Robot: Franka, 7 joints.
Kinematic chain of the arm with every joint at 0, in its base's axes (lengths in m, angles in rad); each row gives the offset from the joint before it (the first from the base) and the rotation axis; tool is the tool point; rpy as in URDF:
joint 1: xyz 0 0 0.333 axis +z
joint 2: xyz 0 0 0 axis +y
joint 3: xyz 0 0 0.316 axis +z
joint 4: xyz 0.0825 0 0 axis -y
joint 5: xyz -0.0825 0 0.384 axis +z
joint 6: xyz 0 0 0 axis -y
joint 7: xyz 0.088 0 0 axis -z
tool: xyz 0 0 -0.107 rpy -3.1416 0 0
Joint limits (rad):
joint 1: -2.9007..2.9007
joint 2: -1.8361..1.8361
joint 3: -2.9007..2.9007
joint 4: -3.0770..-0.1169
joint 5: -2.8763..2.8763
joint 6: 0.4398..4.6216
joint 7: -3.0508..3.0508
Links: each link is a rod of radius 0.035 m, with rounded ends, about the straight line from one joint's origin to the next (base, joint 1, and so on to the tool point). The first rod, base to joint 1, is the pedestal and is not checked.
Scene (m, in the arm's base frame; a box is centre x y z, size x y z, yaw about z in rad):
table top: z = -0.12
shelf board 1: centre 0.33 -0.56 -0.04 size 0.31 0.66 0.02 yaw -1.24
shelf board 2: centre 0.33 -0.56 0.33 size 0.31 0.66 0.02 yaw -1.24
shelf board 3: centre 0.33 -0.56 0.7 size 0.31 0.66 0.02 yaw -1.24
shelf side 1: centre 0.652 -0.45 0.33 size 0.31 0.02 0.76 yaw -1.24
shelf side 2: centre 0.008 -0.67 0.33 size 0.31 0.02 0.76 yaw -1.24
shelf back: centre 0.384 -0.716 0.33 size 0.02 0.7 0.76 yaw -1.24
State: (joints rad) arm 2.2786 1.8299 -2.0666 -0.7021 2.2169 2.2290 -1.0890
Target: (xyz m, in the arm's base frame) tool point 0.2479 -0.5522 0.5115
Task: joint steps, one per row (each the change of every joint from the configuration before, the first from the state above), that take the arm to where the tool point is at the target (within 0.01 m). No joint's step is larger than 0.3 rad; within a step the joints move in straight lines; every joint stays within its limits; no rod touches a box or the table.
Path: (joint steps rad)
1: 0.0648 -0.2558 -0.0363 -0.2123 0.0079 -0.0175 -0.0362
2: 0.0647 -0.2559 -0.0363 -0.2123 0.0079 -0.0175 -0.0363
3: 0.0648 -0.2558 -0.0362 -0.2123 0.0079 -0.0175 -0.0362
4: 0.0647 -0.2558 -0.0363 -0.2123 0.0079 -0.0175 -0.0362
5: 0.0648 -0.2558 -0.0363 -0.2123 0.0080 -0.0175 -0.0363
6: 0.0647 -0.2559 -0.0363 -0.2123 0.0079 -0.0174 -0.0362
7: -0.2627 -0.0840 -0.1165 0.0096 -0.0102 0.0959 0.0543
8: -0.2627 -0.0839 -0.1164 0.0096 -0.0102 0.0960 0.0544
9: -0.2628 -0.0840 -0.1165 0.0096 -0.0101 0.0960 0.0543
10: -0.2627 -0.0840 -0.1165 0.0095 -0.0102 0.0960 0.0544

